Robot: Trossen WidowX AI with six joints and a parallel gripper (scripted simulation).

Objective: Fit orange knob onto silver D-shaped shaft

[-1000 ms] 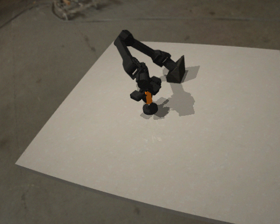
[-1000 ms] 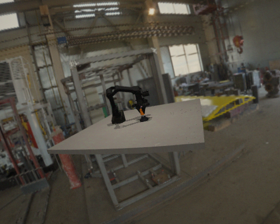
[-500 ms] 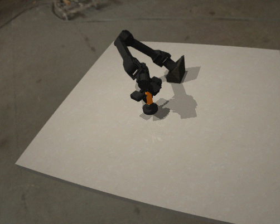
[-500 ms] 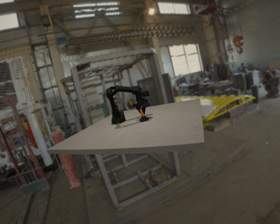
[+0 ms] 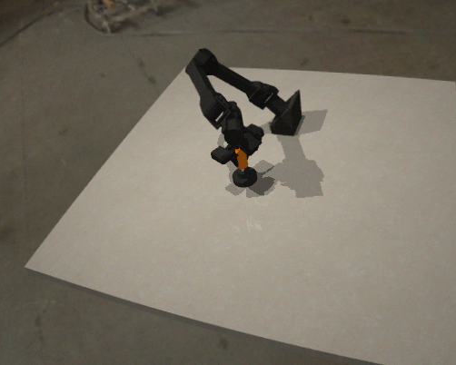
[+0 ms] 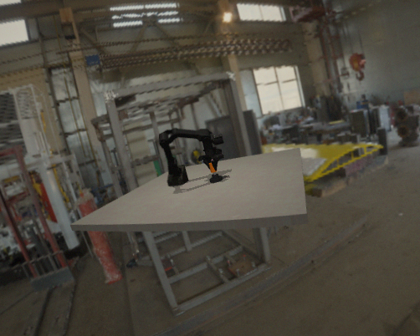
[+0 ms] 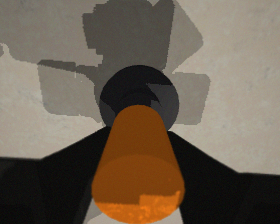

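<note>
My gripper tip is now 30 mm below the orange knob. From my gripper tip the other things lie so: round pedestal (40 mm below).
</note>
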